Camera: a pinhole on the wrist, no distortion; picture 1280 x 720 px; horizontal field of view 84.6 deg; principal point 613.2 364.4 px. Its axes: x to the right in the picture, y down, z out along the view. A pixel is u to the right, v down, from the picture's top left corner.
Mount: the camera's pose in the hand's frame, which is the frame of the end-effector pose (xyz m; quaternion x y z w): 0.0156 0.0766 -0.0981 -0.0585 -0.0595 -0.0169 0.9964
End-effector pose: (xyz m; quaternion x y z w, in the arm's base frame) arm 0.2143 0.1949 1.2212 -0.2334 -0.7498 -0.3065 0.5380
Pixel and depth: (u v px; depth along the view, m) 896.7 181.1 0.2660
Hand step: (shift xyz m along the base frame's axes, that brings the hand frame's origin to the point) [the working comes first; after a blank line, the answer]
In the camera's frame: 0.1072 -0.0693 0.2660

-0.1256 0.1590 0.0482
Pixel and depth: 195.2 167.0 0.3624
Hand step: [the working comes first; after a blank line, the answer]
In the camera's frame: -0.2154 -0.1017 0.3624

-0.0697 0.1863 -0.2843
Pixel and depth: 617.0 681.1 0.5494
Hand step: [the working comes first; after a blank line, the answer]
In the camera's frame: 0.0030 0.2474 0.5494

-0.0016 0.5670 -0.0499
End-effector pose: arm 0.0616 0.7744 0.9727 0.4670 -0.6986 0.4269 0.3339
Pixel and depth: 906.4 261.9 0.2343
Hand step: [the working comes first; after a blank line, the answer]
In the camera's frame: 0.0977 -0.0341 0.2343

-0.1023 -0.1523 -0.0081
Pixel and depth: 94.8 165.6 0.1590
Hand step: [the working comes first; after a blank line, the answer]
In the camera's frame: -0.1172 -0.0449 0.1590

-0.0127 0.0101 -0.1406
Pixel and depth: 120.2 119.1 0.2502
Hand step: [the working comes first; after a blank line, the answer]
In the camera's frame: -0.1754 -0.0873 0.2502

0.0330 -0.0498 -0.2290
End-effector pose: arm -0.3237 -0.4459 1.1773 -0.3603 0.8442 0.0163 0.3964
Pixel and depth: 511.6 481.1 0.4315
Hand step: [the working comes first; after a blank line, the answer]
In the camera's frame: -0.0623 0.0716 0.4315

0.1203 0.3017 -0.2015
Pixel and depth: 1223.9 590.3 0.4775
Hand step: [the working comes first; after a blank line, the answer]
In the camera's frame: 0.4146 0.1534 0.4775

-0.0649 0.1050 -0.6056
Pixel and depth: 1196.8 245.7 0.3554
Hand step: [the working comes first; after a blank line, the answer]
In the camera's frame: 0.2949 -0.0600 0.3554

0.0493 -0.0271 -0.3953
